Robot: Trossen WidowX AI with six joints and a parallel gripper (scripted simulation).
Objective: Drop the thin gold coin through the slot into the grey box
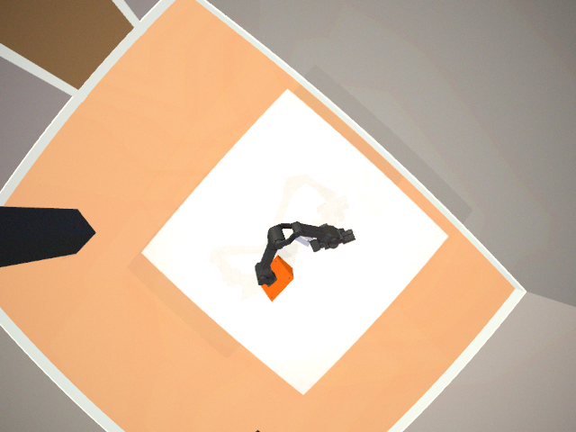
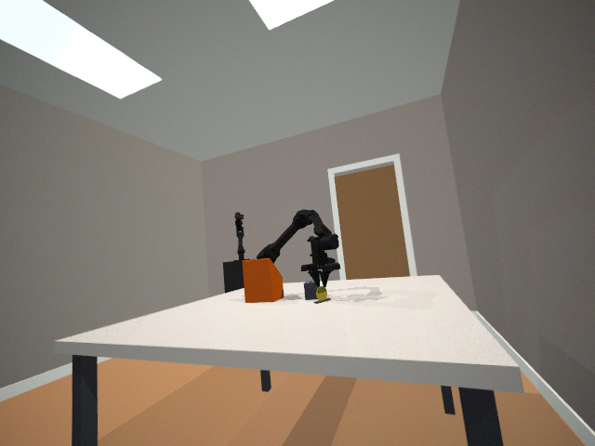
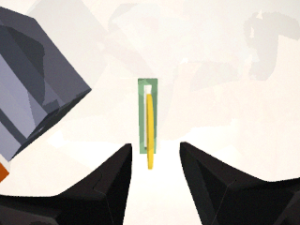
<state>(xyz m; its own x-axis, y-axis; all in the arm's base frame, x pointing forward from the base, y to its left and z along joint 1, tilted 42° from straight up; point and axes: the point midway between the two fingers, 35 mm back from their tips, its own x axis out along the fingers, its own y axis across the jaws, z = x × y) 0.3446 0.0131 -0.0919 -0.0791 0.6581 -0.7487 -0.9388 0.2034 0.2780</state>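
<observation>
Right now the gold coin is 30 mm below my gripper tip.
</observation>
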